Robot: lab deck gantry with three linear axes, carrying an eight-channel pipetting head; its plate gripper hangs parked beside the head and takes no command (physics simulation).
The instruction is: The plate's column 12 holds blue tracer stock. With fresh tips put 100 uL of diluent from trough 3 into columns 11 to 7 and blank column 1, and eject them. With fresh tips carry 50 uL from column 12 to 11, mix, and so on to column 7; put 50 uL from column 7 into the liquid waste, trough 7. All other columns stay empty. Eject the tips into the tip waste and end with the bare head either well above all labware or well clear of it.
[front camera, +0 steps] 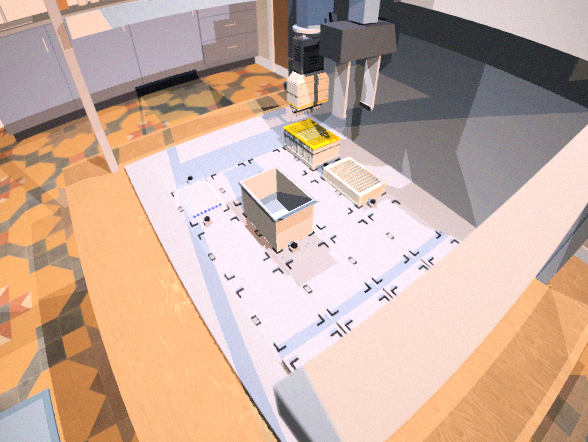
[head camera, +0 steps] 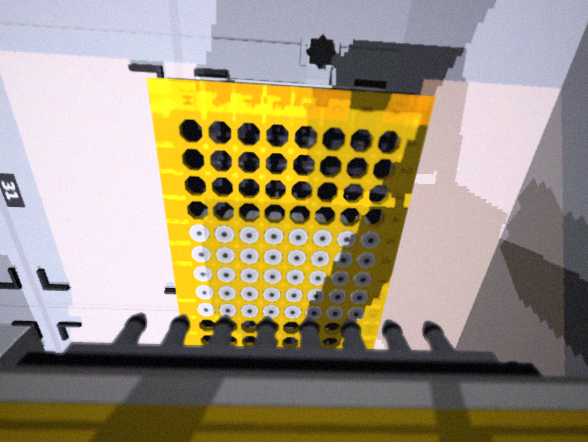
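Observation:
A grey wall (front camera: 469,113) is visible; I also see the grey wall (head camera: 523,312).

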